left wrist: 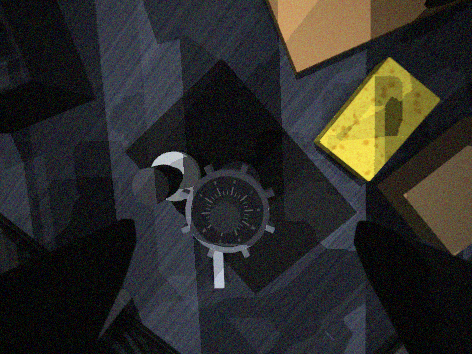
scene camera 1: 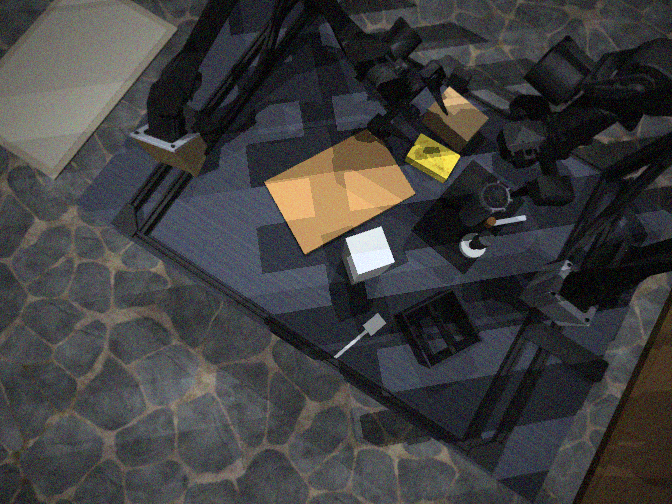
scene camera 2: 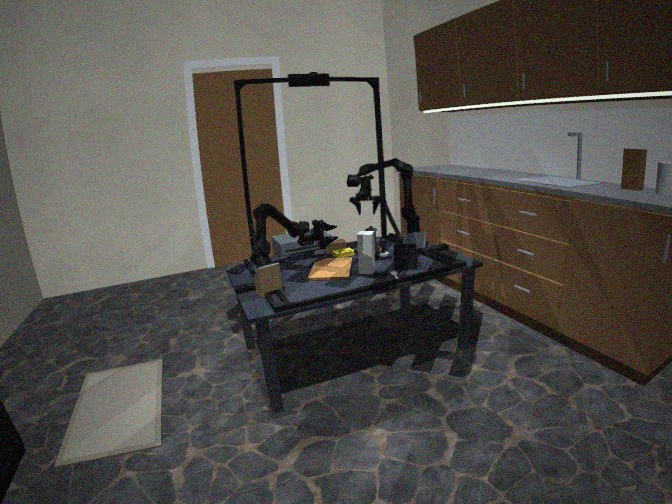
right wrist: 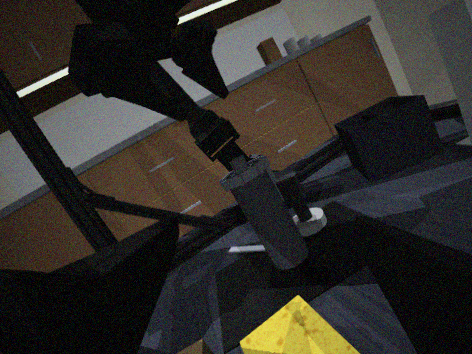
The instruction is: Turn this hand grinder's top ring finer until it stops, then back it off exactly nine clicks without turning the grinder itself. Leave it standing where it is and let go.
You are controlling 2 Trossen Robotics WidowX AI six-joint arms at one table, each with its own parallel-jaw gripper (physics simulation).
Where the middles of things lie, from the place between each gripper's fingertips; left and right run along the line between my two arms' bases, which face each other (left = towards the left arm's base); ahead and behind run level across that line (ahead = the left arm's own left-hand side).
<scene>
Now: the tan box [scene camera 1: 464, 120] 120 mm behind my right hand, 50 mm to the left of it and 120 mm below it. The rest, counted from my right hand: black mat [scene camera 1: 441, 228] (80 mm ahead, 170 mm to the left, 150 mm below); orange board [scene camera 1: 337, 190] (140 mm ahead, 140 mm to the right, 140 mm below); hand grinder [scene camera 1: 494, 197] (80 mm ahead, 170 mm to the left, 70 mm below).
The hand grinder lies 150 mm below my left hand, 20 mm to the left of it and 10 mm ahead of it. Also, from my left hand: tan box: 200 mm below, 200 mm behind, 100 mm to the right; then black mat: 230 mm below, 20 mm to the left, 10 mm ahead; then white box [scene camera 1: 366, 255]: 220 mm ahead, 180 mm to the right, 130 mm below.
</scene>
